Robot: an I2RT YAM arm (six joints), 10 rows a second.
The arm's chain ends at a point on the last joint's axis. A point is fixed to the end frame.
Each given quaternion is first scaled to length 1.
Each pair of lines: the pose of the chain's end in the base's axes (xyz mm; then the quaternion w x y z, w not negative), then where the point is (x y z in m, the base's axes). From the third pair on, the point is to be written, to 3 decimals.
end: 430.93, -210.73, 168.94, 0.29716, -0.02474, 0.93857, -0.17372
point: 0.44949 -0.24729 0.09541
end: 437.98, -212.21, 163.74, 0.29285, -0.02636, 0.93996, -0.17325
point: 0.45590 -0.24873 0.09003
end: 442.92, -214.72, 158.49, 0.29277, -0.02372, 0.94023, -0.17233
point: 0.461 -0.251 0.085
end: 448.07, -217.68, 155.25, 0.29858, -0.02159, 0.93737, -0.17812
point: 0.467 -0.255 0.082
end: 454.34, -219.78, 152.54, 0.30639, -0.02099, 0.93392, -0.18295
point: 0.474 -0.258 0.080
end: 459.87, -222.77, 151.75, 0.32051, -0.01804, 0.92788, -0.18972
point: 0.482 -0.262 0.080
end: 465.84, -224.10, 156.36, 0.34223, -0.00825, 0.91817, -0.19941
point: 0.491 -0.264 0.087
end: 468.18, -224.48, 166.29, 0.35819, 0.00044, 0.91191, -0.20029
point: 0.495 -0.265 0.098
